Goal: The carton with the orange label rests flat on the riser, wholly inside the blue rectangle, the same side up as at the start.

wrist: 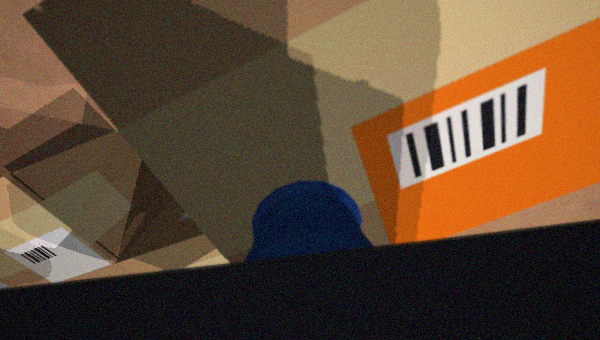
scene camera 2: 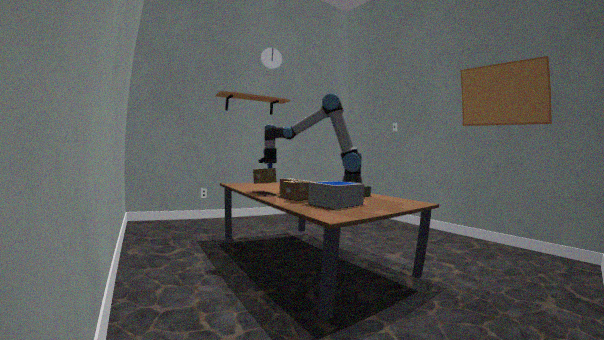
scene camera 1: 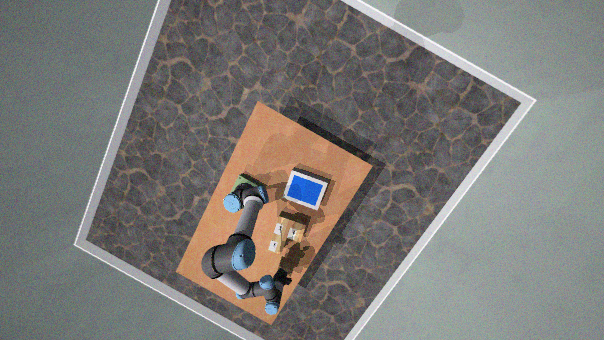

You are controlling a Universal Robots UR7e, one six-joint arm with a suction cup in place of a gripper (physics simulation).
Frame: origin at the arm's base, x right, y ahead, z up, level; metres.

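Seen in the pictures: hand, its tool point: (wrist: 304, 207) (scene camera 2: 270, 170).
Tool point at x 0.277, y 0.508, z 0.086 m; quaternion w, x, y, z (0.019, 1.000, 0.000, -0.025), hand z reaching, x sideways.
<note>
A point is followed by its place in that frame.
The carton with the orange label (scene camera 2: 264, 176) @[x 0.228, y 0.570, z 0.045 m] (wrist: 365, 55) @[x 0.297, y 0.556, z 0.093 m] hangs level from the suction cup (scene camera 2: 270, 165) (wrist: 309, 217), raised above the table. Its orange label faces up at the right of the wrist view. The blue cup presses on its top face, beside the label. In scene camera 1 the black tool (scene camera 1: 283, 276) is over the lower part of the table; the cup and the orange label do not show there. The grey riser (scene camera 1: 302, 202) @[x -0.196, y 0.361, z 0.049 m] (scene camera 2: 335, 197) @[x -0.397, y 0.424, z -0.010 m] stands apart from the tool, with the blue rectangle (scene camera 1: 307, 190) @[x -0.284, y 0.342, z 0.049 m] (scene camera 2: 340, 183) @[x -0.299, y 0.325, z 0.049 m] on its top and no carton on it.
Cartons with white labels (scene camera 1: 280, 230) @[x 0.071, y 0.351, z 0.030 m] (scene camera 1: 296, 234) @[x 0.029, y 0.458, z 0.029 m] (scene camera 1: 274, 246) @[x 0.199, y 0.381, z 0.031 m] (scene camera 2: 294, 190) @[x -0.051, y 0.481, z -0.016 m] stand on the table (scene camera 1: 272, 122) @[x -0.515, y -0.116, z -0.070 m] (scene camera 2: 400, 202) @[x -0.393, y -0.095, z -0.071 m] between the held carton and the riser. One white label (wrist: 45, 255) @[x 0.035, y 0.435, z 0.029 m] shows at the left of the wrist view. The arm's base stands near the table's left edge.
</note>
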